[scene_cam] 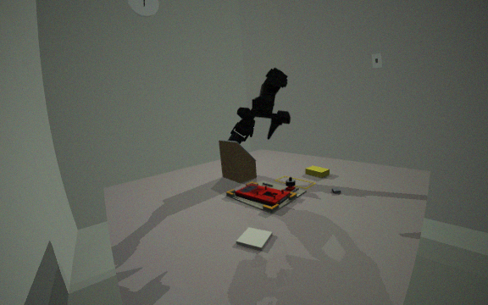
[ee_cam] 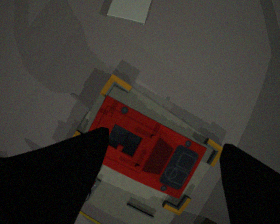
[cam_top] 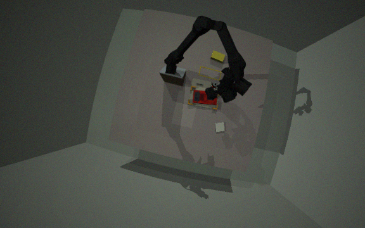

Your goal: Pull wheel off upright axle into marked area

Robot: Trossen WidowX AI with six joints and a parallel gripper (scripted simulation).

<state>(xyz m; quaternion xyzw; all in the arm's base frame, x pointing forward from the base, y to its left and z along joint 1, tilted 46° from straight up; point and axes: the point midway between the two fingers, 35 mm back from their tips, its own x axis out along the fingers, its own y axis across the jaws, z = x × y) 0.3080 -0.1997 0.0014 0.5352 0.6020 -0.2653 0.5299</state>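
Now: gripper tip 30 mm short of the axle, 150 mm to the right of it and 210 mm above it. From my gripper tip the other things lie so: yellow block: 40 mm ahead, 410 mm to the left, 230 mm below; then white tile: 130 mm ahead, 190 mm to the right, 240 mm below.
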